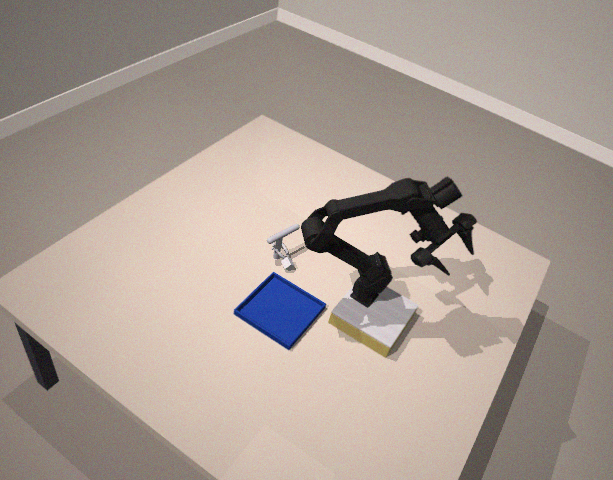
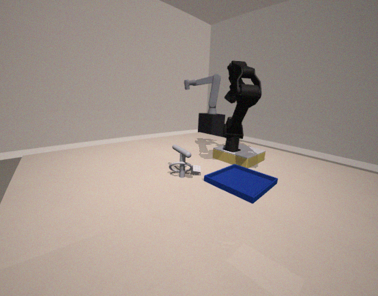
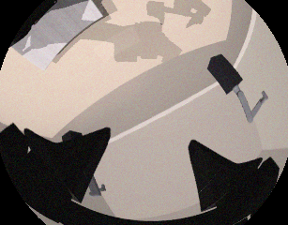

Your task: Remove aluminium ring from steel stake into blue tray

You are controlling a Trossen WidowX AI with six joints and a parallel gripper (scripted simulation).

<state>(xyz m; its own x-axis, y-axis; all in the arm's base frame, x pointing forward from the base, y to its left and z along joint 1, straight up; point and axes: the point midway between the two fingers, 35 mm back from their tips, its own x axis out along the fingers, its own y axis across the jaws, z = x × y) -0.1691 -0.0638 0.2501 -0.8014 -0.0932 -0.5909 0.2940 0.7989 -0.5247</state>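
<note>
Now: the aluminium ring 500 mm ahead of my gripper tip, 70 mm to the left of it and 250 mm below it. From my gripper tip the other things lie so: blue tray (370 mm ahead, 240 mm to the left, 270 mm below).
</note>
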